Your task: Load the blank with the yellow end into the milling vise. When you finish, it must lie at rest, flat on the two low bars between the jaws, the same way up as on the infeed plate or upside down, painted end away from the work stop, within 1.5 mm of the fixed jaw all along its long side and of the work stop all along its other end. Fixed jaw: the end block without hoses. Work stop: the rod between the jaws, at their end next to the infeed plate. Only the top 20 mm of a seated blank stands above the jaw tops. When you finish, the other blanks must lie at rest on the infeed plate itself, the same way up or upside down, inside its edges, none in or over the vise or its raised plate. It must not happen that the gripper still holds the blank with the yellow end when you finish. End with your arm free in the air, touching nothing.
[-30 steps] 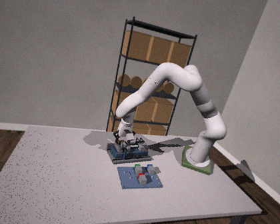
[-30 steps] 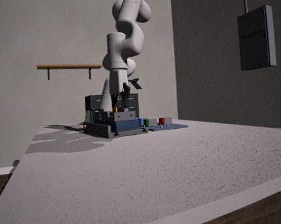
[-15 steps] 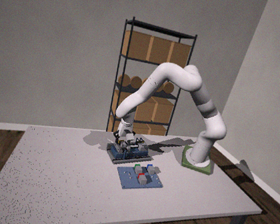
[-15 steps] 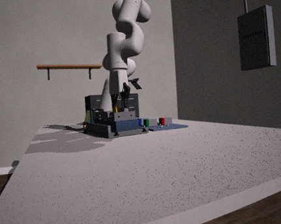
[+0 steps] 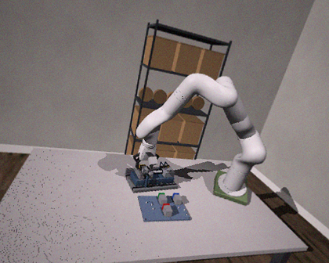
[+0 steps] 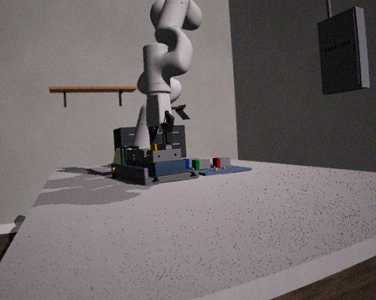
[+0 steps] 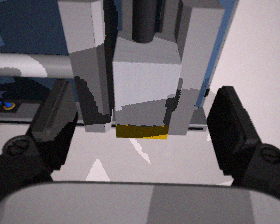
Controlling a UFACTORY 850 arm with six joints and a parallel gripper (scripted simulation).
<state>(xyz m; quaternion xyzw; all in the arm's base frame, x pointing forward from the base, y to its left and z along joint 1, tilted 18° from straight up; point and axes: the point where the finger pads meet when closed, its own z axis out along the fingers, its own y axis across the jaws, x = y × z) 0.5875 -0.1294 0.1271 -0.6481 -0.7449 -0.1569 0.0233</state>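
The dark work-stop rod lies 10 mm behind my hand, 50 mm to the left of it and 30 mm below it. From my hand the other things lie so: green-ended blank 90 mm behind, 190 mm to the left, 90 mm below; red-ended blank 90 mm behind, 280 mm to the left, 90 mm below; blue-ended blank 180 mm behind, 190 mm to the left, 90 mm below.
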